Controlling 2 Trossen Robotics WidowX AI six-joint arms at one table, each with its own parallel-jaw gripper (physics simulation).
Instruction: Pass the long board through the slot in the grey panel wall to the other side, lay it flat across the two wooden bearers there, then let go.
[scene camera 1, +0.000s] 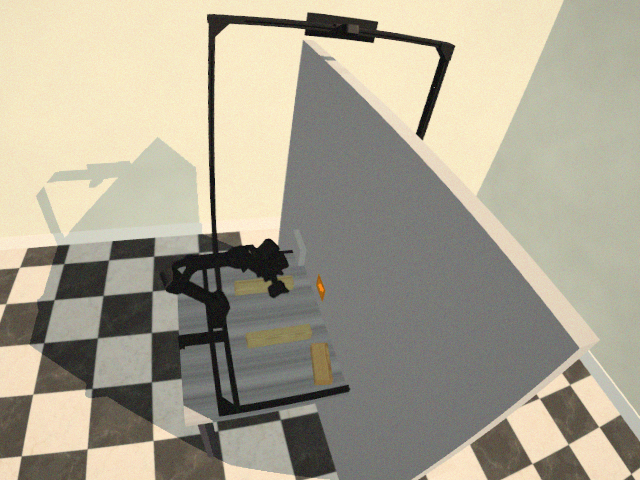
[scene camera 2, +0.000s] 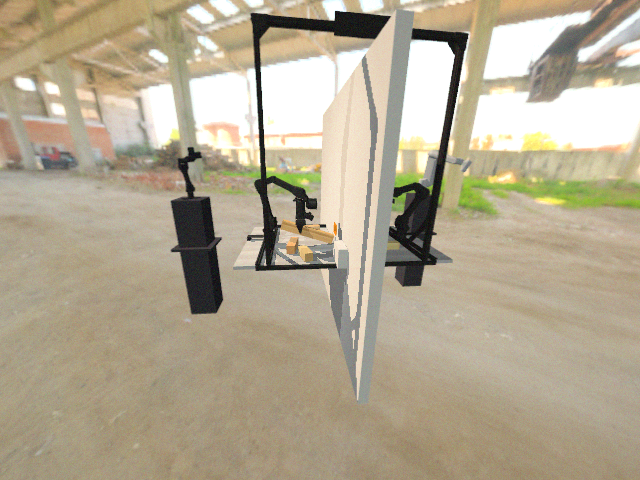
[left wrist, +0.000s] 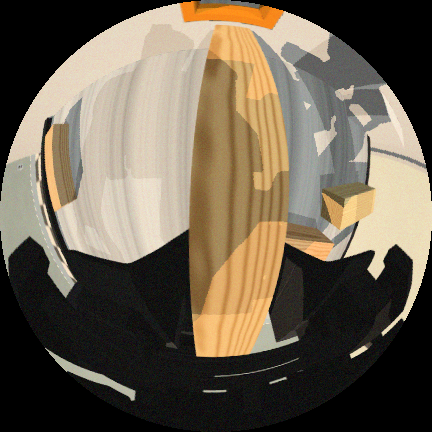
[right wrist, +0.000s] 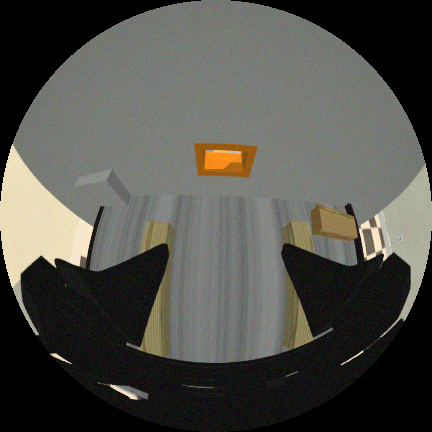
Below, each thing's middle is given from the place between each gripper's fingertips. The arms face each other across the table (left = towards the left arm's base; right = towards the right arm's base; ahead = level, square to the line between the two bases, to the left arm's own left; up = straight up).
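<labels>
The orange-framed slot (right wrist: 207, 163) is 5 cm below my right hand and 18 cm to the left of it.
My left gripper, meanwhile, is 2 cm below the slot and 25 cm to the left of it.
</labels>
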